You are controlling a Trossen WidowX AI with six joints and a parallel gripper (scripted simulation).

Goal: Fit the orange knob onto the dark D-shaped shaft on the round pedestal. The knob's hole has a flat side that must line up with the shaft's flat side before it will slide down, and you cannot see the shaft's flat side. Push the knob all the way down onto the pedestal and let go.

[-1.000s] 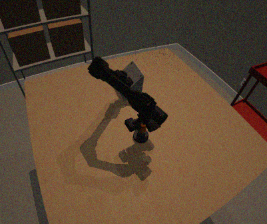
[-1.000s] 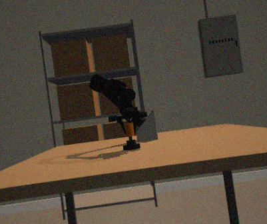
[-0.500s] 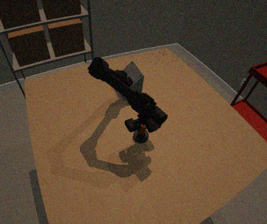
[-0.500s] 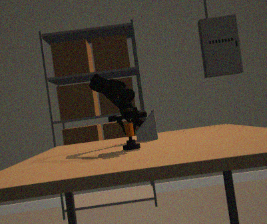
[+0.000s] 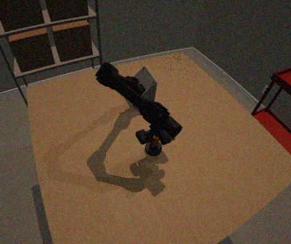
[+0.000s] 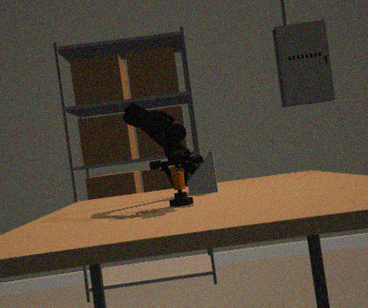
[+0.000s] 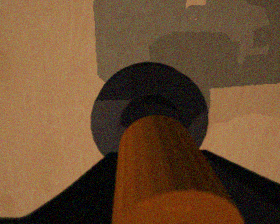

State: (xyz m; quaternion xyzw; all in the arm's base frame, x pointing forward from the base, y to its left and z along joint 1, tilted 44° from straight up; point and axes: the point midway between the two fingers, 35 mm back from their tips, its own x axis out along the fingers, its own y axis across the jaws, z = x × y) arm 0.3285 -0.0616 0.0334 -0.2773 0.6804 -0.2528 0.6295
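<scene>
Now: the round dark pedestal 3 cm below my gripper tip. The rest, counted from my gripper tip: orange knob (2 cm above).
</scene>
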